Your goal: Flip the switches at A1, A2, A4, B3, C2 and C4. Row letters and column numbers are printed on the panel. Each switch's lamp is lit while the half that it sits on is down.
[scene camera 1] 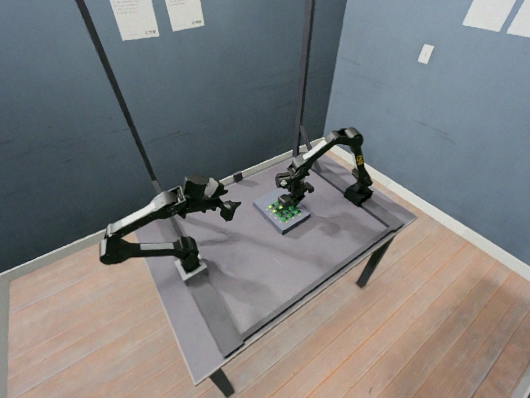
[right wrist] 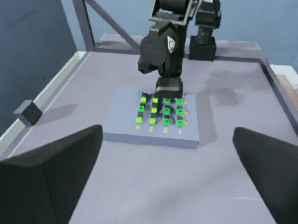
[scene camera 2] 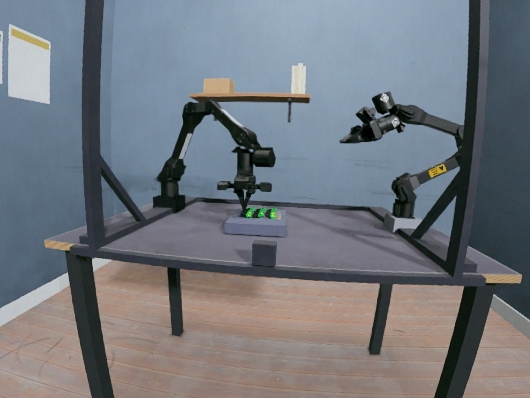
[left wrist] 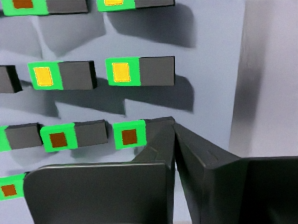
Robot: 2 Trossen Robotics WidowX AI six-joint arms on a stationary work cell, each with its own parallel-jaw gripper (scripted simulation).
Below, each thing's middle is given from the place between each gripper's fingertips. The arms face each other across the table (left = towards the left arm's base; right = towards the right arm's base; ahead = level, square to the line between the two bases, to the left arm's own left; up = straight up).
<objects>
Right now the switch C2 (left wrist: pixel 133 133) is 2 cm to the right of my left hand (scene camera 2: pixel 244 210) and 3 cm below it. From my left hand the other things lie so: switch B3 (left wrist: pixel 61 74): 3 cm behind, 6 cm to the right, 3 cm below; then switch B2 (left wrist: pixel 57 137): 1 cm ahead, 6 cm to the right, 3 cm below; then switch C3 (left wrist: pixel 160 70): 3 cm behind, 2 cm to the right, 3 cm below.
I see my right gripper (scene camera 2: pixel 343 141) 4 cm past the switch B2, 30 cm to the right of it and 27 cm above it. Round my right hand: switch C2 (5 cm behind, 34 cm to the left, 27 cm below); switch B3 (8 cm behind, 30 cm to the left, 27 cm below); switch C3 (8 cm behind, 34 cm to the left, 27 cm below).
</objects>
